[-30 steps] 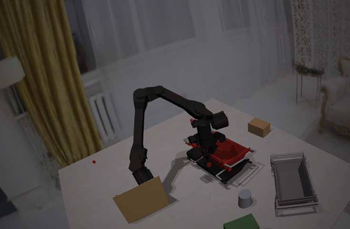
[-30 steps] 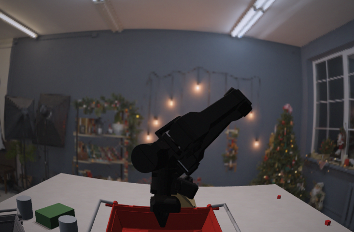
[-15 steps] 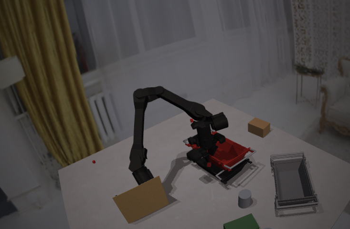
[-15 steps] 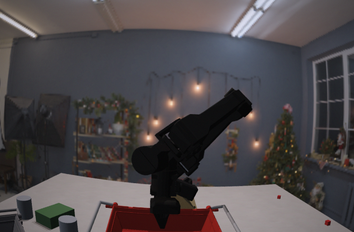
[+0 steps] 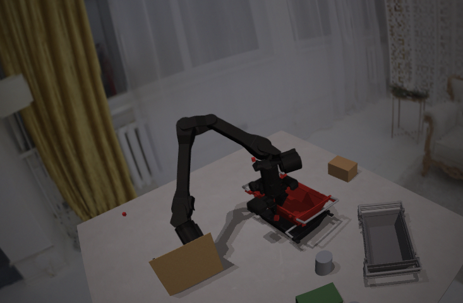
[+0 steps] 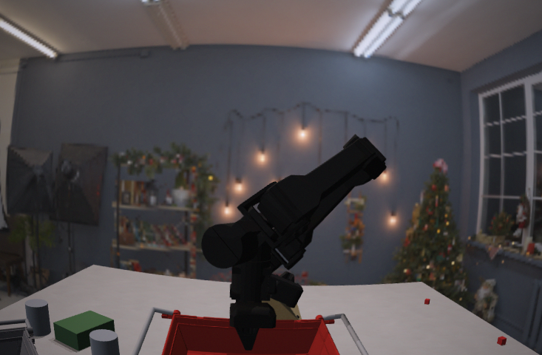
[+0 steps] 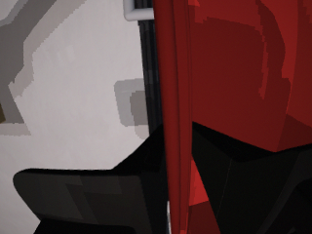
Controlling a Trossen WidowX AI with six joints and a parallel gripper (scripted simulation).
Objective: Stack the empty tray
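The red tray is 7 cm ahead of my gripper tip and 3 cm above it. Also, from my gripper tip: tan box: 44 cm ahead, 6 cm below, 3 cm to the left; green block: 35 cm to the right, 15 cm behind, 7 cm below.
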